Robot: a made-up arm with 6 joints.
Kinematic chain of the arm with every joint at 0, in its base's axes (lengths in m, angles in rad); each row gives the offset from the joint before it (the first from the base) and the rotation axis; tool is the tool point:
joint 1: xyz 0 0 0.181 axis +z
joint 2: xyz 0 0 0 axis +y
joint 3: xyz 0 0 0.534 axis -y
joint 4: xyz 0 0 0 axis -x
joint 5: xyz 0.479 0 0 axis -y
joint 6: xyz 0 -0.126 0 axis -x
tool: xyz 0 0 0
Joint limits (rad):
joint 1: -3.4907..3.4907
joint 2: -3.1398..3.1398
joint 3: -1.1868..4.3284
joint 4: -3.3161..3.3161
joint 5: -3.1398..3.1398
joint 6: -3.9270..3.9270
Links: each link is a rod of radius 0.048 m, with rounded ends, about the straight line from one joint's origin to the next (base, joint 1, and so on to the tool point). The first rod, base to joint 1, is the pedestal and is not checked.
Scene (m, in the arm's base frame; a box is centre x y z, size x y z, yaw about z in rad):
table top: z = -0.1
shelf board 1: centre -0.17 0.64 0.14 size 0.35 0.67 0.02 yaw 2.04
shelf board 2: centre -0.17 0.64 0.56 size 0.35 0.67 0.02 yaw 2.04
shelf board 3: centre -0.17 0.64 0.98 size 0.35 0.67 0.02 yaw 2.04
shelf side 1: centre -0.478 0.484 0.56 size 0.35 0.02 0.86 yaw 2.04
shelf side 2: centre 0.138 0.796 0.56 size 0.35 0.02 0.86 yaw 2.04
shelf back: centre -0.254 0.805 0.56 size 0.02 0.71 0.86 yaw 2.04
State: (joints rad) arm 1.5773 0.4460 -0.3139 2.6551 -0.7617 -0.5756
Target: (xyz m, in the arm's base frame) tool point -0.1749 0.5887 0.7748
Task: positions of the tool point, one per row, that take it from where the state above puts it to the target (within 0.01 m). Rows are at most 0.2 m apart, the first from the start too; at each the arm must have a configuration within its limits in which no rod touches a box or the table.
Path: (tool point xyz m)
1: -0.0289 0.4999 0.3867
2: 0.0110 0.3681 0.3755
3: -0.0011 0.4081 0.4958
4: -0.0270 0.4075 0.6335
5: -0.0590 0.3601 0.7748
6: -0.1015 0.4779 0.7903
7: -0.1749 0.5887 0.7748

